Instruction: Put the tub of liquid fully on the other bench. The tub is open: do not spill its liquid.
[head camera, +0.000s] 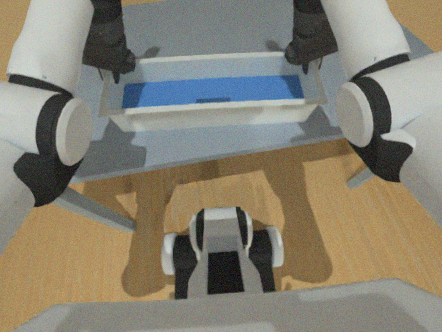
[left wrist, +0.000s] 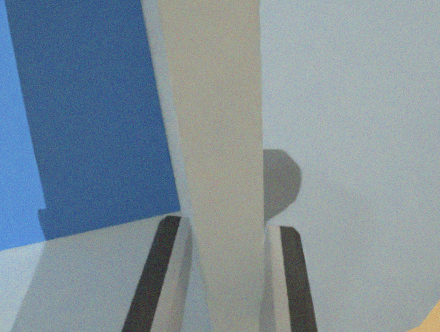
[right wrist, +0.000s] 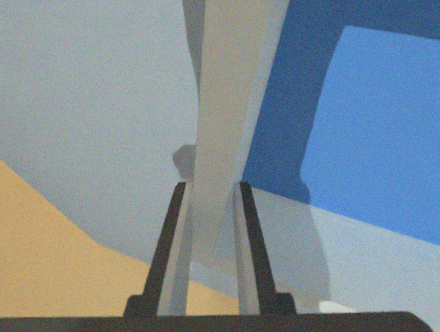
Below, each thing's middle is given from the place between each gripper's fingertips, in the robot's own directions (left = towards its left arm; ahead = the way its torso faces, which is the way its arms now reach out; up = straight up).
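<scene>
My left hand is 40 mm past the tub (head camera: 161, 93), 250 mm to the left of it and 40 mm above it.
The right gripper of mine is 26 cm to the right of the tub, 4 cm past it, and it's 4 cm above it too.
</scene>
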